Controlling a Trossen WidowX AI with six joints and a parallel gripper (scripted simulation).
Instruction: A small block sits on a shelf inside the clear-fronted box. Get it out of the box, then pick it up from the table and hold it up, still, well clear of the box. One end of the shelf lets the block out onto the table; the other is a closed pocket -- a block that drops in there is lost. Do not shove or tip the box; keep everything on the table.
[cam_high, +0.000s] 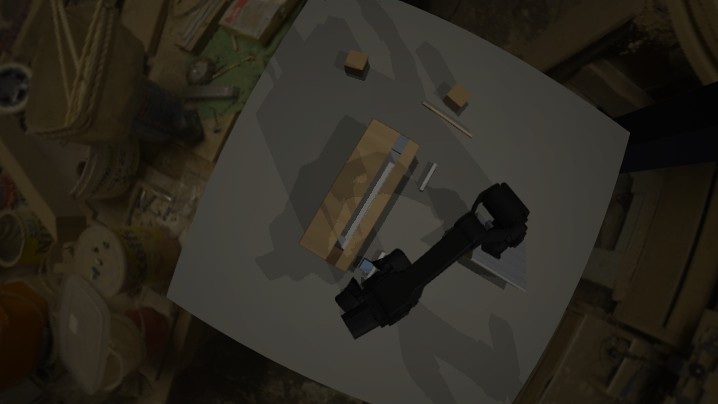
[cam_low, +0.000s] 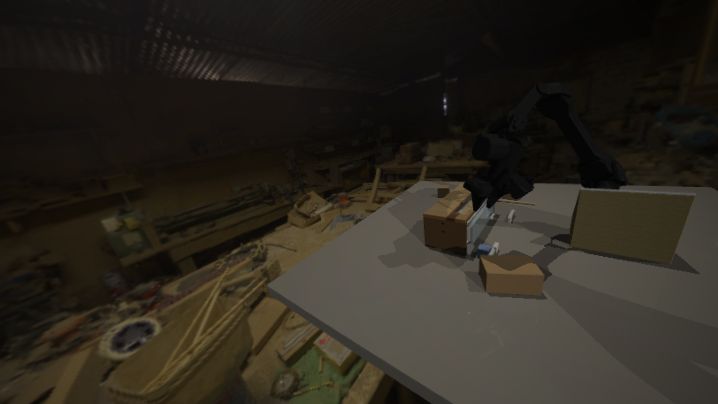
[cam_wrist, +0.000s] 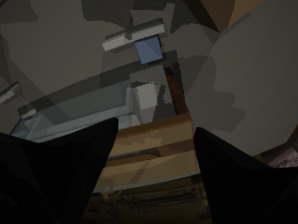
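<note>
My gripper tip is 1 cm past the blue block, 1 cm to the right of it and 14 cm above it. Also, from my gripper tip: thin wooden stick 3 cm behind, 50 cm to the right, 15 cm below; then wooden box 6 cm ahead, 16 cm to the right, 10 cm below.
</note>
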